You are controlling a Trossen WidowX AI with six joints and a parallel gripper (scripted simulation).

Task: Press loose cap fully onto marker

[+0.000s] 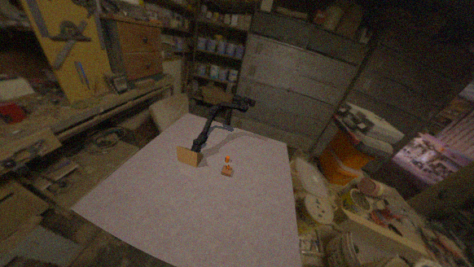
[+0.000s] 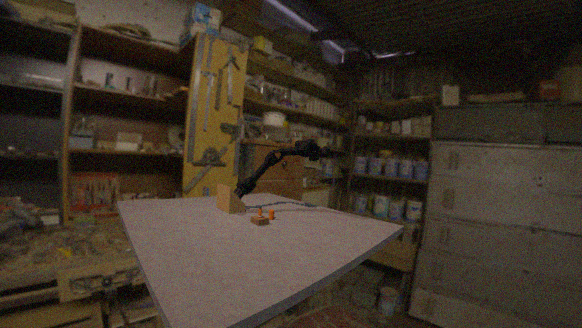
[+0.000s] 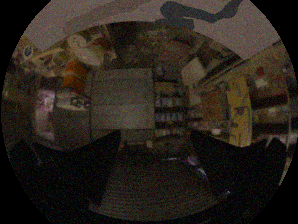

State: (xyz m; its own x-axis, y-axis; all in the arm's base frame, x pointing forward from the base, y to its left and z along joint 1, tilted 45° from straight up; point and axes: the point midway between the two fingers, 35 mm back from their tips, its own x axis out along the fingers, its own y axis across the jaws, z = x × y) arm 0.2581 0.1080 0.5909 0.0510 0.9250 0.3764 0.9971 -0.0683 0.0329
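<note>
The orange cap lies 30 mm behind my gripper tip, 460 mm to the right of it and 360 mm below it. The rest, counted from my gripper tip: holder block 10 mm behind, 570 mm to the right, 370 mm below.
</note>
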